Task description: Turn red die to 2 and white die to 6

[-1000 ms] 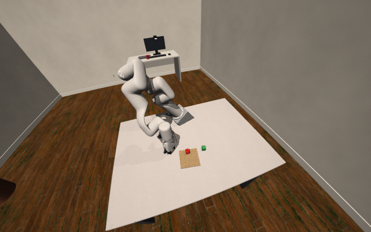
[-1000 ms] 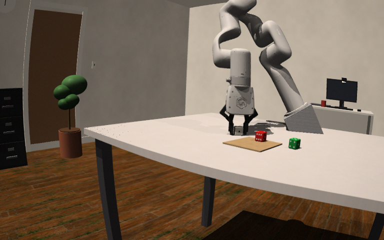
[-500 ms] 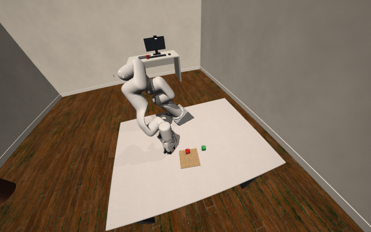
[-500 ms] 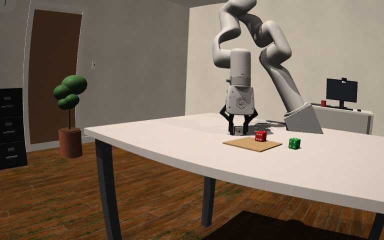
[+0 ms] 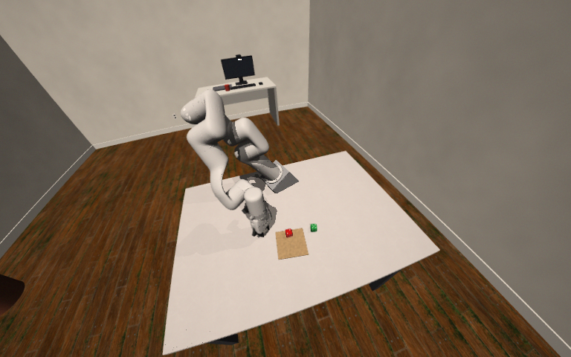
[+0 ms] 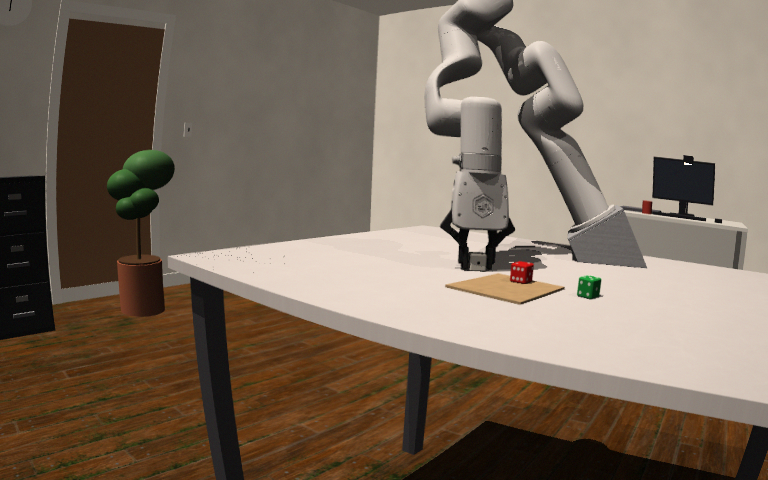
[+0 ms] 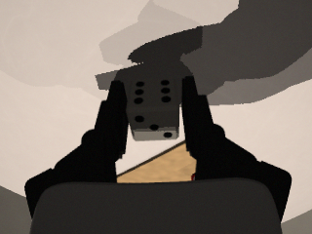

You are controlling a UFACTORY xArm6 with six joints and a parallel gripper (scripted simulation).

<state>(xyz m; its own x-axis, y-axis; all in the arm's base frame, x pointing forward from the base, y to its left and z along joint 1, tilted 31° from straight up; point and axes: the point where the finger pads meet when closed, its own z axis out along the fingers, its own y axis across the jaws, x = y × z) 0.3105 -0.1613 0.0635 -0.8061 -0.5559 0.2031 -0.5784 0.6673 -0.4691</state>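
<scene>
The green die is 90 mm ahead of my hand, 240 mm to the left of it and 10 mm below it. The rest, counted from my hand: red die 60 mm ahead, 110 mm to the left; white die 10 mm below; tan mat 110 mm ahead, 100 mm to the left, 20 mm below.
</scene>
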